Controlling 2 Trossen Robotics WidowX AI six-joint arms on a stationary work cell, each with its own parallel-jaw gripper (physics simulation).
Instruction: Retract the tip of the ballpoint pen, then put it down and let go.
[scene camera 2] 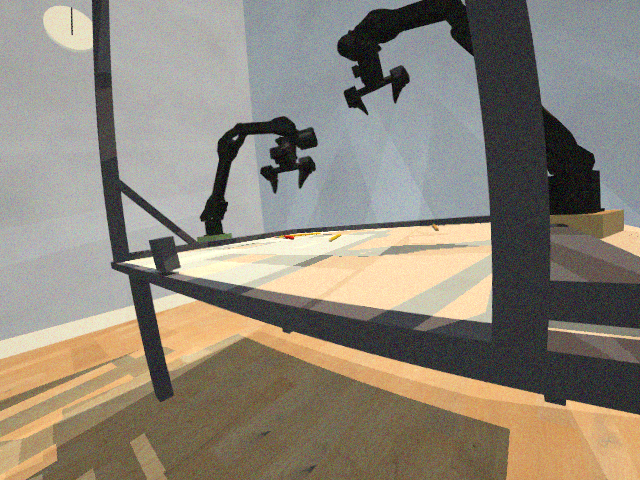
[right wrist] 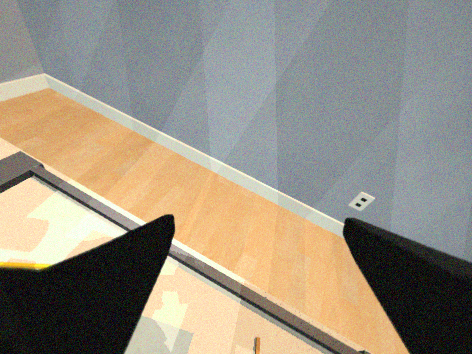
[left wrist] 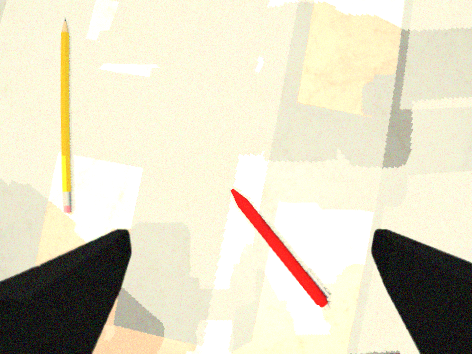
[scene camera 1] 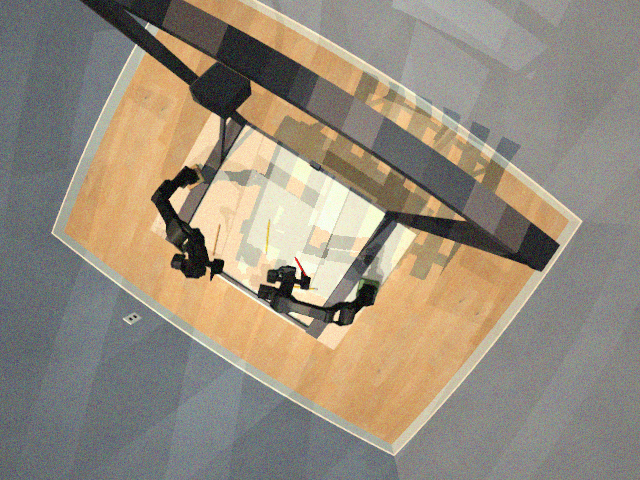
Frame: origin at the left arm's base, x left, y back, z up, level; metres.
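Seen in the pictures: left gripper, between the fingertips: (scene camera 2: 287, 190) (left wrist: 252, 241); right gripper, between the fingertips: (scene camera 2: 381, 108) (right wrist: 258, 224) (scene camera 1: 199, 279); left arm's base, origin of its link: (scene camera 1: 368, 290); right arm's base, origin of its link: (scene camera 2: 573, 213) (scene camera 1: 192, 177).
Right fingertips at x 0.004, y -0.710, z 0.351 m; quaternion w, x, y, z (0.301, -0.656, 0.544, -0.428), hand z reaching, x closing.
Pixels of each thing's middle, then the offset from my right fingertips to it.
- slim red pen, middle of its body: (left wrist: 280, 247) (scene camera 2: 288, 237) (scene camera 1: 301, 267) dy +0.353, dx -0.037, dz -0.385 m
- yellow pencil, middle of its body: (left wrist: 64, 110) dy +0.152, dx -0.156, dz -0.386 m
- brown stick, middle of its body: (scene camera 2: 435, 227) (scene camera 1: 216, 240) dy -0.119, dx -0.079, dz -0.386 m
The ballpoint pen appears to be the slim red pen (scene camera 1: 298, 261) (scene camera 2: 288, 237) (left wrist: 280, 247). It lies flat on the table, slanted in the left wrist view, narrow end at the upper left. Whether its tip is out is too small to tell. My left gripper (scene camera 1: 289, 279) (scene camera 2: 287, 189) (left wrist: 252, 241) is open and empty, pointing down above the table; the pen lies below and between its fingers in the left wrist view. My right gripper (scene camera 2: 381, 107) (right wrist: 258, 224) is open and empty, high above the table at the other side, far from the pen.
A yellow pencil (left wrist: 65, 100) with a pink eraser lies left of the pen in the left wrist view. Scene camera 1 shows two yellow sticks, one upright in the picture (scene camera 1: 268, 236), and a brown stick (scene camera 1: 216, 239) (scene camera 2: 435, 227) (right wrist: 257, 345). A dark frame (scene camera 2: 361, 312) edges the table.
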